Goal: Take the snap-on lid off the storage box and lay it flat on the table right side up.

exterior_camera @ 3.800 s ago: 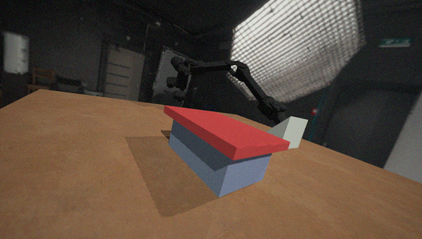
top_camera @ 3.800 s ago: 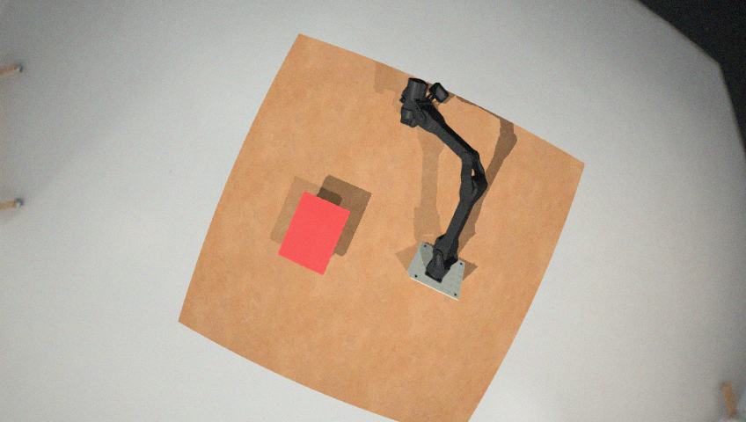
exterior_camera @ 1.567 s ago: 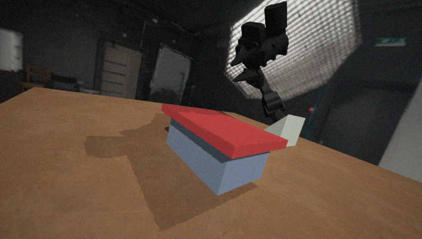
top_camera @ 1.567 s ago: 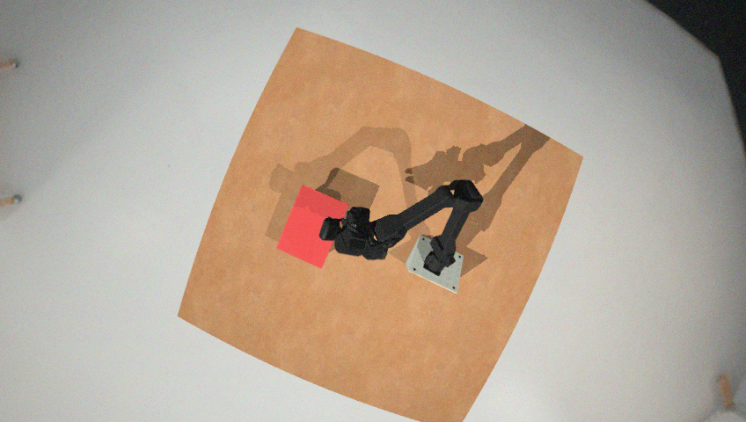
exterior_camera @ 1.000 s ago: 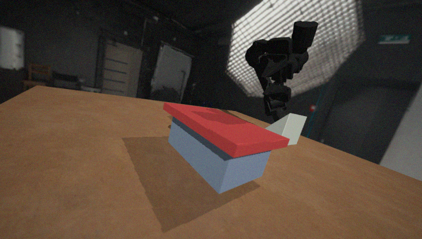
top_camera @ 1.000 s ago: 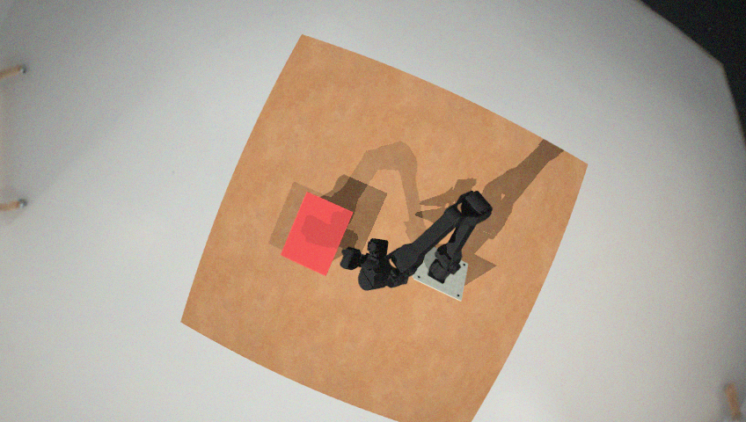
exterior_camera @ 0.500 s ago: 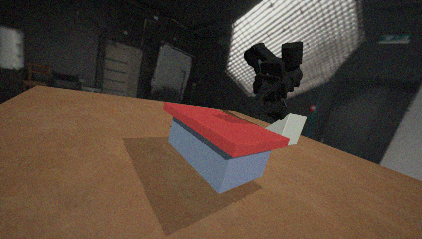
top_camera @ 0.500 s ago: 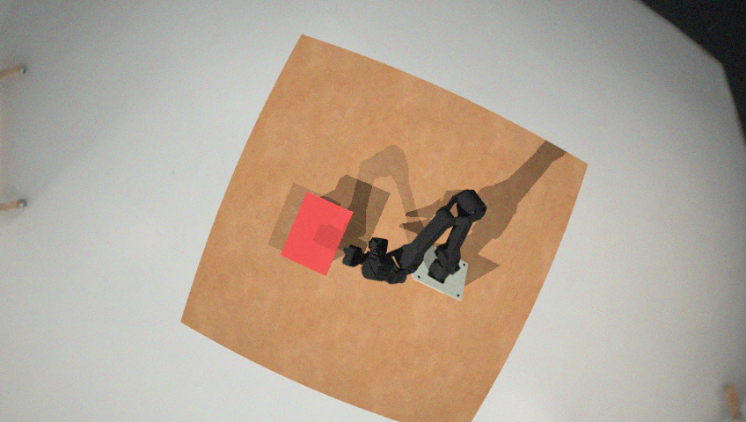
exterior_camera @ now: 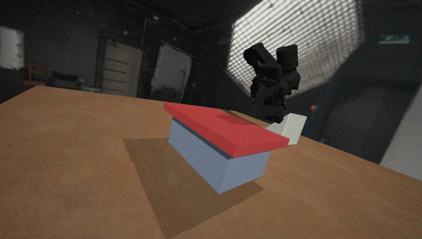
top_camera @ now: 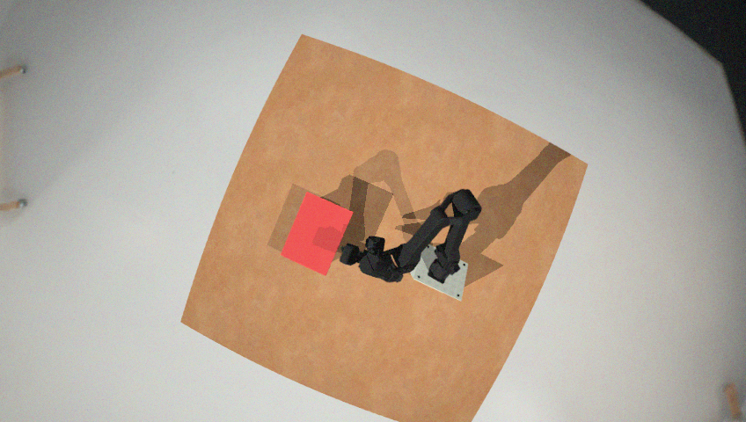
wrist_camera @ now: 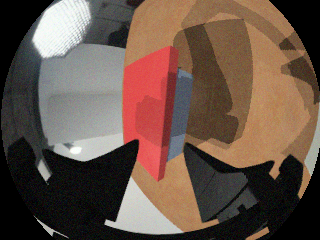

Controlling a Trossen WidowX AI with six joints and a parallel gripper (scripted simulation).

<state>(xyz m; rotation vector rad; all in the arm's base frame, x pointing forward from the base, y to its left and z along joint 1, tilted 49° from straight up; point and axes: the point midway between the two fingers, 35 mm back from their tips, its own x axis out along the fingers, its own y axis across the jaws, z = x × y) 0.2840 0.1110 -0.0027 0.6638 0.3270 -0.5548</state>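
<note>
The red lid is 120 mm ahead of my gripper tip, 30 mm below it and 10 mm to the left of it. From my gripper tip the other things lie so: blue storage box 120 mm ahead, 80 mm below, 10 mm to the left.
</note>
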